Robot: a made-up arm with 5 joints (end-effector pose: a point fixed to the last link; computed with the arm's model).
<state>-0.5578 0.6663 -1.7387 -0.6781 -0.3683</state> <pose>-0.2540 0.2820 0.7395 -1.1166 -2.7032 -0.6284</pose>
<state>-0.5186 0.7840 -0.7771 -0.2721 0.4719</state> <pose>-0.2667 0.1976 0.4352 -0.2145 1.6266 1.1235</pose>
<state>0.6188 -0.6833 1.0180 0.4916 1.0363</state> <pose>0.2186 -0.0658 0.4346 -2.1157 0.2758 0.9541</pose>
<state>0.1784 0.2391 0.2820 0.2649 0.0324</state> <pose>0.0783 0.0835 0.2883 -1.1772 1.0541 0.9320</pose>
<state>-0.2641 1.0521 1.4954 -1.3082 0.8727</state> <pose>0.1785 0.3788 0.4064 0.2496 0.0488 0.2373</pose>
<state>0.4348 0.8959 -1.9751 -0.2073 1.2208</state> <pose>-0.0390 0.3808 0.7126 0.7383 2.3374 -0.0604</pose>
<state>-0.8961 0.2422 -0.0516 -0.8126 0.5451</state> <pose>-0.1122 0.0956 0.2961 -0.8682 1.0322 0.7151</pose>
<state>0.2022 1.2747 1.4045 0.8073 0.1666</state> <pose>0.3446 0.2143 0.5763 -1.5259 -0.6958 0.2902</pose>
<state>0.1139 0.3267 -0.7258 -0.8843 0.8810</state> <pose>-0.1797 0.3072 0.4161 -0.1110 1.8697 -0.6028</pose>
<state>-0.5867 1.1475 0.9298 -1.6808 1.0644</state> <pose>-0.0800 0.3865 0.3855 0.3226 0.9463 0.2602</pose>
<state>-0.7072 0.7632 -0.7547 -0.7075 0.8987</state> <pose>-0.2869 0.1460 0.4569 -0.5153 1.6688 0.5812</pose>
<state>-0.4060 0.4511 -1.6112 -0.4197 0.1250</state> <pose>-0.2827 0.3061 0.6274 0.5117 2.5982 0.5279</pose>
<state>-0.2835 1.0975 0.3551 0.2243 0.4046</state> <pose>0.0559 0.3516 0.3369 -0.4687 0.0566 1.2023</pose>
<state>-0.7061 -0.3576 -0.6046 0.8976 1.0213</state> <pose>0.0295 0.0777 0.3357 -1.5291 0.1137 1.1448</pose>
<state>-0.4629 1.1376 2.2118 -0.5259 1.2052</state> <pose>0.2260 0.3533 0.6827 0.2601 -1.4268 0.0509</pose>
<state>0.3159 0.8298 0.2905 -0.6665 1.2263</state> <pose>0.0580 0.2352 0.2895 -0.1698 0.6354 -0.4823</pose>
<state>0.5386 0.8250 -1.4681 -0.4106 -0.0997</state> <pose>-0.0294 0.4256 0.6601 1.7312 1.8506 0.7259</pose>
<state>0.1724 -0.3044 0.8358 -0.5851 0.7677</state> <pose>0.1394 -0.0292 0.3739 -1.4510 0.4887 -0.0214</pose>
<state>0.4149 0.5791 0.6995 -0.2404 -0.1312</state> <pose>0.1357 0.1193 0.2733 -0.7036 0.9834 0.6698</pose>
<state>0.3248 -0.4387 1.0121 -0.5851 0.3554</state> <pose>0.1394 -0.0689 0.3977 -1.5833 0.9295 0.1236</pose>
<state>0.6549 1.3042 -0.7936 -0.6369 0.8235</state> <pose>-0.0182 0.4150 0.5322 0.9495 1.5277 0.0575</pose>
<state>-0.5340 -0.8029 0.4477 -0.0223 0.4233</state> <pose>0.1882 0.0102 0.4772 -2.2763 0.4016 0.5578</pose>
